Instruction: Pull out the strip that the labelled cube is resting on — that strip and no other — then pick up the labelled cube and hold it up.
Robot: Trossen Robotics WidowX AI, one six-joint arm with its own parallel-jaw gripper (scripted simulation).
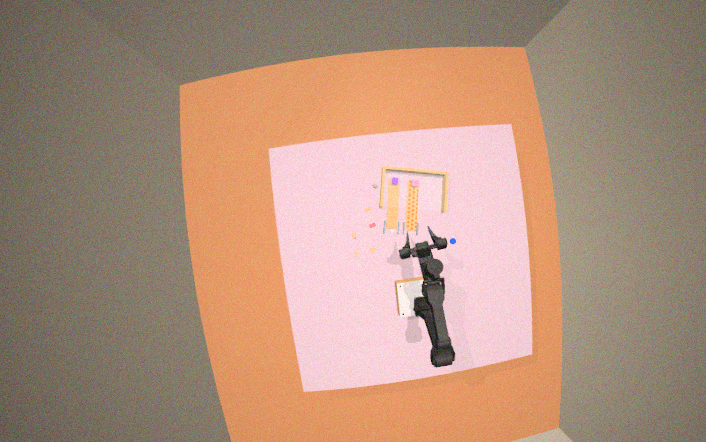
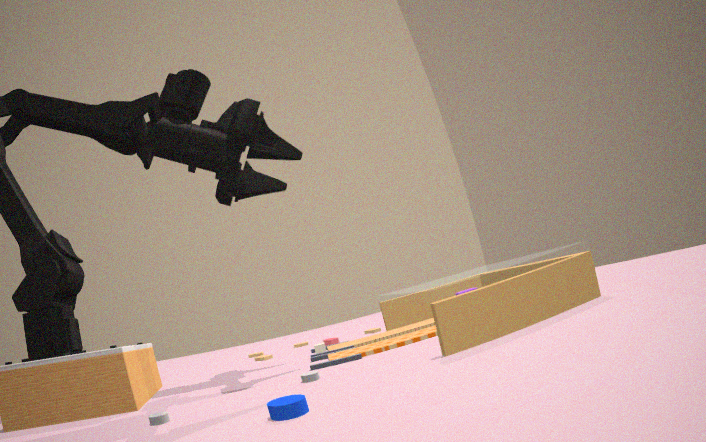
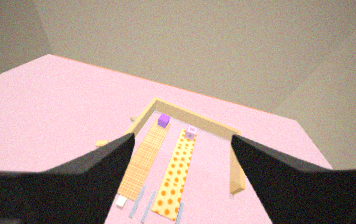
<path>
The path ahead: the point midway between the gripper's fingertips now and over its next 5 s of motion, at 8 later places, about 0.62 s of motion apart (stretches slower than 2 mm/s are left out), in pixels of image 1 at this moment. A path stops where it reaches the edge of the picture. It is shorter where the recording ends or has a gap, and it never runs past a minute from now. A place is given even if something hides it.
The gripper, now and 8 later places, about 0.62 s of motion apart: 417,228; 423,232; 413,224; 412,223; 411,224; 410,225; 410,230; 409,235; 409,241
</path>
